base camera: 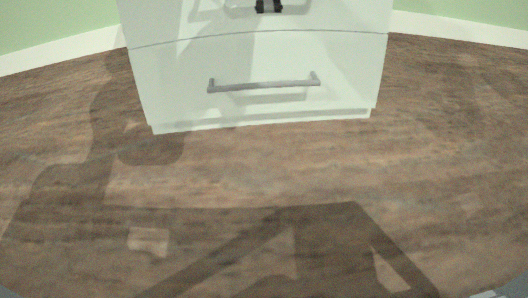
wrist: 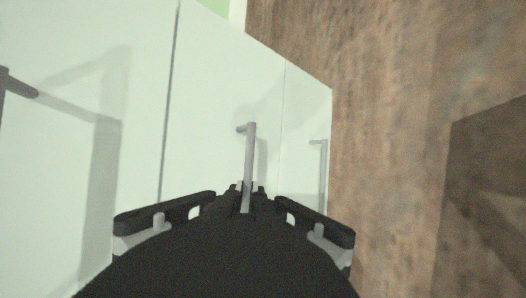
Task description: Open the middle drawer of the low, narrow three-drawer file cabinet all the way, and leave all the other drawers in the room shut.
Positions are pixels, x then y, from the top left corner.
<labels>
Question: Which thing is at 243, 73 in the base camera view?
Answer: A drawer.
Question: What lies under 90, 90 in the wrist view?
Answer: A drawer.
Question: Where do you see a drawer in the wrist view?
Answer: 224, 117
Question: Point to a drawer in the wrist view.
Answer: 306, 112
</labels>
